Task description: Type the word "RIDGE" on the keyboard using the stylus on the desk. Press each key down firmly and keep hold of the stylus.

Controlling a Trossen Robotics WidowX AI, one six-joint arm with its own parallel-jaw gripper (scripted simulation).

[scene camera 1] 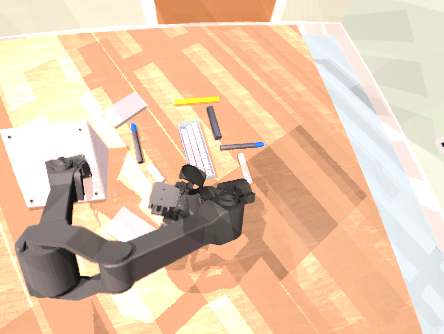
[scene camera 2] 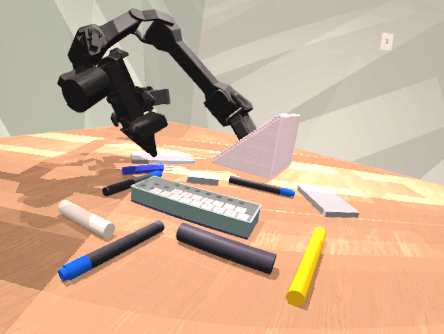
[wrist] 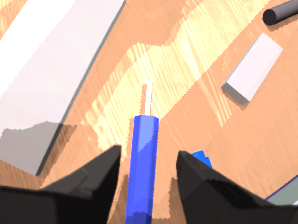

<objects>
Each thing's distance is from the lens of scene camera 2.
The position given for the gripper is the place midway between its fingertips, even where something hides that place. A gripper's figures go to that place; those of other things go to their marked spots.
gripper (scene camera 2: 152, 154): 0.55 m
white cylinder (scene camera 2: 105, 228): 0.32 m
yellow cylinder (scene camera 2: 296, 295): 0.26 m
The marked spots on the white cylinder and the yellow cylinder are 0.22 m apart.
</objects>
